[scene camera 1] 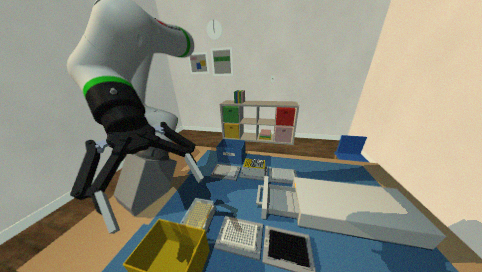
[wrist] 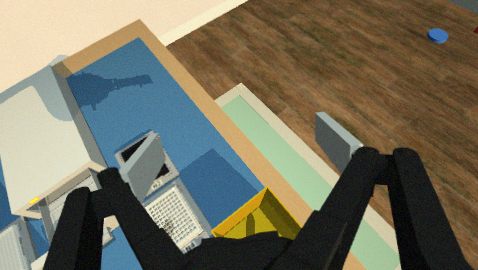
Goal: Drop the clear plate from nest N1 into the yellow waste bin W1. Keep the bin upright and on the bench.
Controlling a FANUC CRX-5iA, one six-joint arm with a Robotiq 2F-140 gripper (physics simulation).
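Frame: origin at the arm's base, x right, y down, z ahead, level; centimetres.
Where they show: gripper, between the fingertips: [scene camera 1: 165,201] [wrist: 237,136]; arm's base, origin of its link: [scene camera 1: 153,156].
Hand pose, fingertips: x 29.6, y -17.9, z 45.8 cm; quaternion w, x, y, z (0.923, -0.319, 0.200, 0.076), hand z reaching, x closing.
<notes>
Things, the pixels of their top centre, and the offset from my fingertips. "spot": a spot on its surface instead.
- light grey nest, a spot on its surface: [wrist: 202,231] [scene camera 1: 220,241] spot: dy +34.3, dx -12.5, dz +1.3 cm
- yellow bin, centre of its top: [wrist: 271,250] [scene camera 1: 167,245] dy +24.1, dx -1.8, dz -9.3 cm
- black plate, centre of its top: [wrist: 142,161] [scene camera 1: 288,245] dy +33.4, dx -18.7, dz +24.4 cm
- yellowish plate, centre of its top: [scene camera 1: 197,211] dy +29.1, dx -16.9, dz -10.8 cm
- large pale instrument, a spot on its surface: [wrist: 40,145] spot: dy +27.7, dx -39.8, dz +40.1 cm
- blue bin, centre of its top: [scene camera 1: 231,143] dy +24.1, dx -65.8, dz -17.1 cm
A pale plate with a fine grid of wells [scene camera 1: 241,235] [wrist: 175,217] sits flat in a light grey nest [scene camera 1: 220,244] [wrist: 204,231]; the small nest label looks like N1 but is blurred. The yellow bin [scene camera 1: 170,247] [wrist: 257,220] stands upright on the bench beside this nest, partly cut off in the scene view and partly hidden by the gripper body in the wrist view. My gripper [scene camera 1: 157,206] [wrist: 237,136] is wide open and empty. It hangs well above the bench, to the upper left of the bin and plate in the scene view.
A black plate [scene camera 1: 288,248] in the N2 nest adjoins the pale plate's nest. A yellowish plate [scene camera 1: 200,214] lies behind the bin. A large pale instrument [scene camera 1: 350,200] [wrist: 40,145] has its drawer [scene camera 1: 282,200] open. A blue bin [scene camera 1: 231,151] and several plates stand at the back.
</notes>
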